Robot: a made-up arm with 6 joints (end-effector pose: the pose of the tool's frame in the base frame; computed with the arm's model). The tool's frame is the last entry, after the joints.
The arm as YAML. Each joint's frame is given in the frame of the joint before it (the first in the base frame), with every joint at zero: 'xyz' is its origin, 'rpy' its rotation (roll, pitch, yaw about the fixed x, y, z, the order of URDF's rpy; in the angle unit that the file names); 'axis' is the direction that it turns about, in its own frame. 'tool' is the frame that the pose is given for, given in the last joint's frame.
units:
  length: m
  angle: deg
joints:
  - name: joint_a
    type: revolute
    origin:
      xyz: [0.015, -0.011, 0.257]
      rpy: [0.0, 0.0, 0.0]
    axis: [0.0, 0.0, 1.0]
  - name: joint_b
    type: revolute
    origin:
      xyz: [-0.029, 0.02, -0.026]
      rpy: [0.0, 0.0, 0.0]
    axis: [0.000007, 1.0, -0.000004]
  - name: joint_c
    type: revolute
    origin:
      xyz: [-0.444, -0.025, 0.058]
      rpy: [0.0, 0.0, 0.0]
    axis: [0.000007, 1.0, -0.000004]
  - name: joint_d
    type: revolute
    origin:
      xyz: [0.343, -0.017, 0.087]
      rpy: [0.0, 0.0, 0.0]
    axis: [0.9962, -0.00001, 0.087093]
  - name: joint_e
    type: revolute
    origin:
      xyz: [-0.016, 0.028, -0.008]
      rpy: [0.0, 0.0, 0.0]
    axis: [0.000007, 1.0, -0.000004]
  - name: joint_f
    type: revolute
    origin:
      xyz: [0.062, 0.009, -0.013]
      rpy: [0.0, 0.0, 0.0]
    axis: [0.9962, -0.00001, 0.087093]
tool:
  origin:
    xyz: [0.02, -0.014, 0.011]
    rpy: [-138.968, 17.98, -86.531]
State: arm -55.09 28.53 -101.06 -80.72 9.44 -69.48
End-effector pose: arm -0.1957 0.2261 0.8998 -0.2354 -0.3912 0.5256 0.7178
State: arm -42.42 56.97 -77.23 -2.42 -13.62 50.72
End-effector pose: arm 0.1141 -0.1035 0.8544 -0.2992 0.5934 -0.2436 0.7064
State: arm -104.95 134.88 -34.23 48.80 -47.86 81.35
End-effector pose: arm -0.1127 -0.3729 0.0868 0.7672 0.3069 -0.2707 0.4939
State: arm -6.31 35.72 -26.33 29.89 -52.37 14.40
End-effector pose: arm 0.0559 -0.0443 0.6177 -0.3136 0.5518 -0.1806 0.7514
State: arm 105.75 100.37 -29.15 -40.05 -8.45 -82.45
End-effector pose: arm -0.0798 0.2762 0.2908 0.5172 0.6836 0.5137 0.0358
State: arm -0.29 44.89 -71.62 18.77 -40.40 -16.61
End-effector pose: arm -0.0041 -0.0216 0.8842 -0.3801 0.4420 -0.4522 0.6750
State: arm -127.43 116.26 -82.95 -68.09 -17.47 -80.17
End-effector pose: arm -0.3382 -0.4861 0.4277 0.3285 -0.5422 -0.0884 0.7683
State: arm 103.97 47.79 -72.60 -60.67 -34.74 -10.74
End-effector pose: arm -0.0142 0.0229 0.8444 -0.5594 -0.2704 -0.3386 0.7066
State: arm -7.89 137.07 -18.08 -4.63 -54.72 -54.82
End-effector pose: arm 0.2986 -0.0310 0.0970 0.8144 -0.5123 -0.0162 0.2722
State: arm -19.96 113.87 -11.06 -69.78 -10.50 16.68
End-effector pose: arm 0.1797 -0.0916 0.1973 0.7337 -0.5084 -0.3451 0.2901
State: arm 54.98 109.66 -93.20 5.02 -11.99 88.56
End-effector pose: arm 0.3496 0.4790 0.5838 -0.4305 0.3912 0.6965 0.4202
